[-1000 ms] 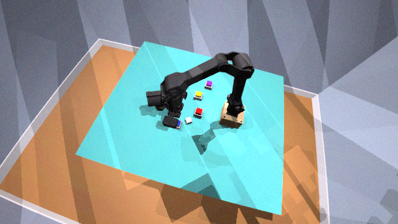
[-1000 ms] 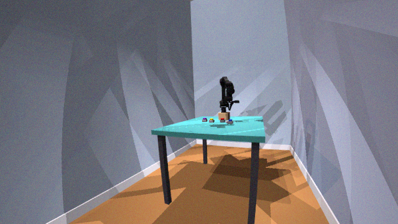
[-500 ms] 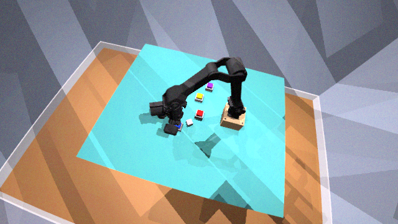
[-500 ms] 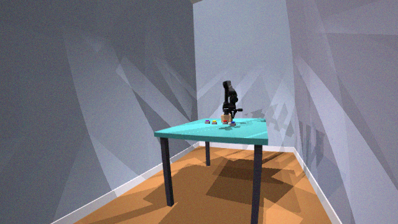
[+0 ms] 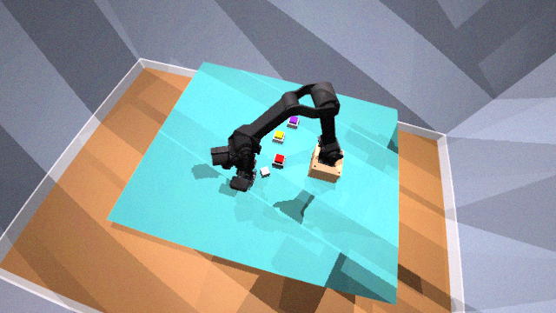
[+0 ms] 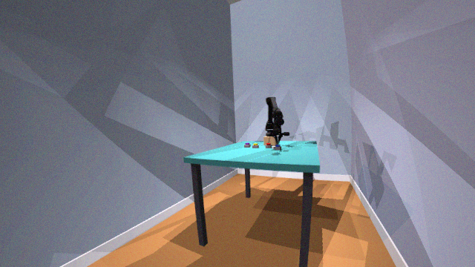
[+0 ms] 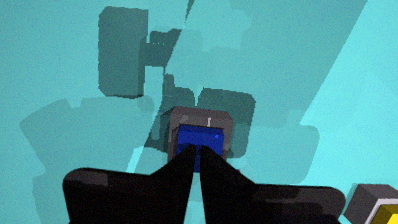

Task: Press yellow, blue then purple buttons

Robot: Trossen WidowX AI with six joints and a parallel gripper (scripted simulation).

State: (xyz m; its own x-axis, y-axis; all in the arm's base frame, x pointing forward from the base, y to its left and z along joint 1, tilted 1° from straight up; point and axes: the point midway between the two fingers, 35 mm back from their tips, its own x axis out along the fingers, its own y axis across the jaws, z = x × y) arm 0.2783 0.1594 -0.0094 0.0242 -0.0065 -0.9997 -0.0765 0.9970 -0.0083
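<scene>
My gripper tip is 10 mm above the blue button. From my gripper tip the other things lie so: red button (120 mm to the right, 100 mm behind, 10 mm below); small white block (60 mm behind, 50 mm to the right, 30 mm below); yellow button (230 mm to the right, 60 mm behind, 10 mm below).
</scene>
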